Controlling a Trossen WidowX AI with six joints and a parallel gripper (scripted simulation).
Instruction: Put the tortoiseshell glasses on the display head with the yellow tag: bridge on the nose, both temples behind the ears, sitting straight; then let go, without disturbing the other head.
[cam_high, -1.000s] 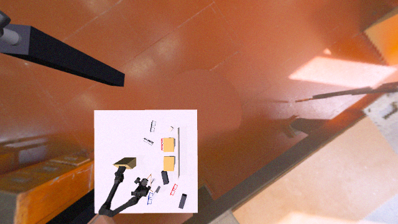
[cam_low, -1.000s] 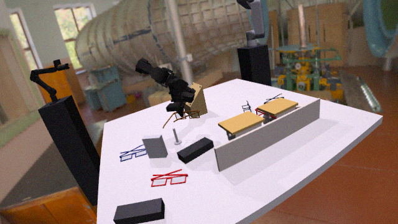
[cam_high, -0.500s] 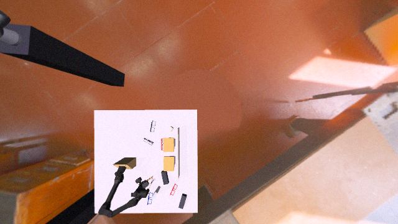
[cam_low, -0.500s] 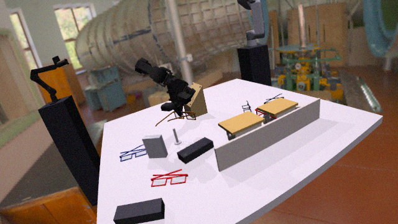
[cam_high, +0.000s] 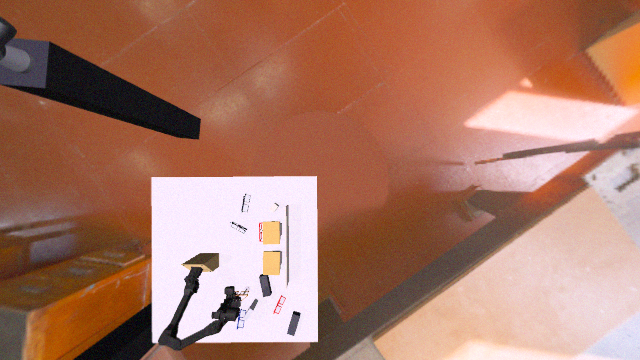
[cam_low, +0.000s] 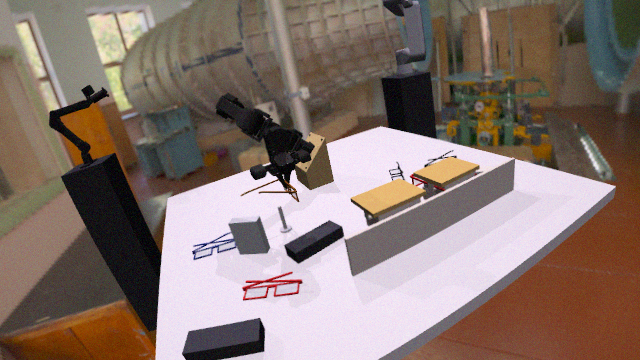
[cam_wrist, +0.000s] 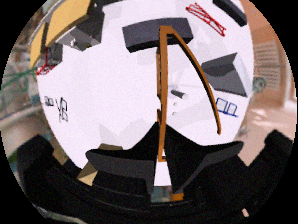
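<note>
My gripper tip is now 90 mm above the pin stand, 40 mm to the left of it and 40 mm short of it. The rest, counted from my gripper tip: grey block (160 mm to the right, 100 mm ahead, 60 mm below); then display head (230 mm to the left, 210 mm ahead, 60 mm below); then grey wall panel (350 mm to the left, 330 mm ahead, 60 mm below).
</note>
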